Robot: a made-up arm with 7 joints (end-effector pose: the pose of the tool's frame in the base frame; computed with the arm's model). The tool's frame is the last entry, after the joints.
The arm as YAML. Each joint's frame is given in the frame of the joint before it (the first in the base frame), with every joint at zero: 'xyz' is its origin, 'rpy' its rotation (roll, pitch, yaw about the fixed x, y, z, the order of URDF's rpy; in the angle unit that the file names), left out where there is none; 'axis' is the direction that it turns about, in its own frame. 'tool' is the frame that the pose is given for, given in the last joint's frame.
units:
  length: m
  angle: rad
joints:
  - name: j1
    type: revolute
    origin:
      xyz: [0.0, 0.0, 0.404]
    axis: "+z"
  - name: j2
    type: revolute
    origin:
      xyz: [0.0, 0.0, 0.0]
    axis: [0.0, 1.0, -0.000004]
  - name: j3
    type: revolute
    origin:
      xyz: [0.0, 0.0, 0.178]
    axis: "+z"
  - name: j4
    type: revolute
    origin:
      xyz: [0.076, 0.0, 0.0]
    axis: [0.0, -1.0, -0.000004]
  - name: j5
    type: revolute
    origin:
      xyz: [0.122, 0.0, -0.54]
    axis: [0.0, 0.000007, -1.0]
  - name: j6
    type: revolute
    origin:
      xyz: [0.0, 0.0, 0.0]
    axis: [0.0, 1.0, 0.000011]
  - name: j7
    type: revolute
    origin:
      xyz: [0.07, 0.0, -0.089]
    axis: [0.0, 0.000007, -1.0]
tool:
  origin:
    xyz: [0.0, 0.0, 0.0]
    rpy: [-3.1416, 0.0, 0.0]
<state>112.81 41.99 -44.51 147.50 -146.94 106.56 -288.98</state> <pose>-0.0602 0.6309 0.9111 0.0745 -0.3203 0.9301 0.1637</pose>
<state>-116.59 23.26 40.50 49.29 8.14 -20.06 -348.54</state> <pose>0.1758 -0.6009 0.1542 0.5414 -0.7186 0.4170 0.1284</pose>
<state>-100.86 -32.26 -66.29 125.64 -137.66 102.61 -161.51</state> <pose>-0.3719 0.3439 1.0411 -0.5241 0.5059 0.1964 0.6563</pose>
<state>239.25 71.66 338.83 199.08 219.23 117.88 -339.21</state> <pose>-0.2227 -0.4606 0.8984 -0.4323 -0.3215 -0.5978 0.5937</pose>
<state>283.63 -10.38 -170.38 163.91 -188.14 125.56 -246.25</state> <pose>-0.0482 0.1300 1.1582 0.0634 0.7591 -0.6053 0.2310</pose>
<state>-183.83 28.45 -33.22 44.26 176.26 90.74 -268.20</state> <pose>-0.4057 0.3805 0.0454 0.3787 -0.4421 -0.7365 0.3444</pose>
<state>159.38 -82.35 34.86 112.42 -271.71 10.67 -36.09</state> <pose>0.3206 -0.4540 1.0100 0.3779 -0.1213 0.3118 0.8632</pose>
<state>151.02 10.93 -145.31 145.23 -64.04 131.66 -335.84</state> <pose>0.2149 -0.0060 1.1103 0.7338 -0.5417 0.2748 0.3041</pose>
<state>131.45 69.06 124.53 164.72 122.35 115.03 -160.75</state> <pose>-0.4436 0.5192 0.7781 -0.2756 0.5771 -0.0827 0.7644</pose>
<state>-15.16 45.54 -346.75 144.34 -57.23 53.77 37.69</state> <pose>0.7904 -0.1524 0.6808 0.8145 -0.2366 0.4454 0.2867</pose>
